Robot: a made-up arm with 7 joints. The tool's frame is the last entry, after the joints.
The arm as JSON. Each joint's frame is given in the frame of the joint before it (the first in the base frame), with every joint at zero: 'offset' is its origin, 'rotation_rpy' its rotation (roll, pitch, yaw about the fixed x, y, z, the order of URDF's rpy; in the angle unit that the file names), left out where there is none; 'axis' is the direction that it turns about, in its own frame. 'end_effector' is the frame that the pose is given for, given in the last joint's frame.
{
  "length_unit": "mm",
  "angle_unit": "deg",
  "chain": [
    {
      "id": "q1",
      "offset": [
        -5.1,
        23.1,
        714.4
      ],
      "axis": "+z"
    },
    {
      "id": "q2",
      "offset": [
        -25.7,
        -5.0,
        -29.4
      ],
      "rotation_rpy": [
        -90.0,
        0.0,
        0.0
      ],
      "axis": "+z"
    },
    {
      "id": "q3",
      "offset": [
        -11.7,
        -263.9,
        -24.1
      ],
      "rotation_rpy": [
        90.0,
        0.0,
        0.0
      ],
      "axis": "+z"
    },
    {
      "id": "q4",
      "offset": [
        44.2,
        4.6,
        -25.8
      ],
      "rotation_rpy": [
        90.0,
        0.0,
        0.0
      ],
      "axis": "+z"
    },
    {
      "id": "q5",
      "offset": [
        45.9,
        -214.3,
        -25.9
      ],
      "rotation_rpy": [
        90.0,
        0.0,
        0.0
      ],
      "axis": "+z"
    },
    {
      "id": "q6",
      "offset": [
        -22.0,
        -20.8,
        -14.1
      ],
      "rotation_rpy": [
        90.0,
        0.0,
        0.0
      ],
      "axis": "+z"
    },
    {
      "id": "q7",
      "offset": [
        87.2,
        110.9,
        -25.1
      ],
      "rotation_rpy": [
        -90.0,
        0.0,
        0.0
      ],
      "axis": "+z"
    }
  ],
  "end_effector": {
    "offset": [
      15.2,
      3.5,
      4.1
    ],
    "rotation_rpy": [
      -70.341,
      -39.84,
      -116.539
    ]
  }
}
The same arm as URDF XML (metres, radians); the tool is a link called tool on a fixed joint. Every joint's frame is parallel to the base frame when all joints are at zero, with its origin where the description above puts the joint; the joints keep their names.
<robot name="arm">
  <joint name="q1" type="continuous">
    <parent link="base_link"/>
    <child link="link1"/>
    <origin xyz="-0.0051 0.0231 0.7144"/>
    <axis xyz="0 0 1"/>
  </joint>
  <joint name="q2" type="continuous">
    <parent link="link1"/>
    <child link="link2"/>
    <origin xyz="-0.0257 -0.005 -0.0294"/>
    <axis xyz="0 1 0"/>
  </joint>
  <joint name="q3" type="continuous">
    <parent link="link2"/>
    <child link="link3"/>
    <origin xyz="-0.0117 -0.0241 0.2639"/>
    <axis xyz="0 0 1"/>
  </joint>
  <joint name="q4" type="continuous">
    <parent link="link3"/>
    <child link="link4"/>
    <origin xyz="0.0442 0.0046 -0.0258"/>
    <axis xyz="0 -1 0"/>
  </joint>
  <joint name="q5" type="continuous">
    <parent link="link4"/>
    <child link="link5"/>
    <origin xyz="0.0459 0.0259 -0.2143"/>
    <axis xyz="0 0 -1"/>
  </joint>
  <joint name="q6" type="continuous">
    <parent link="link5"/>
    <child link="link6"/>
    <origin xyz="-0.022 0.0208 0.0141"/>
    <axis xyz="0 1 0"/>
  </joint>
  <joint name="q7" type="continuous">
    <parent link="link6"/>
    <child link="link7"/>
    <origin xyz="0.0872 -0.0251 -0.1109"/>
    <axis xyz="0 0 -1"/>
  </joint>
  <joint name="tool_joint" type="fixed">
    <parent link="link7"/>
    <child link="tool"/>
    <origin xyz="0.0152 -0.0035 -0.0041" rpy="1.9139 0.6953 2.034"/>
  </joint>
  <link name="base_link"/>
  <link name="link1"/>
  <link name="link2"/>
  <link name="link3"/>
  <link name="link4"/>
  <link name="link5"/>
  <link name="link6"/>
  <link name="link7"/>
  <link name="tool"/>
</robot>

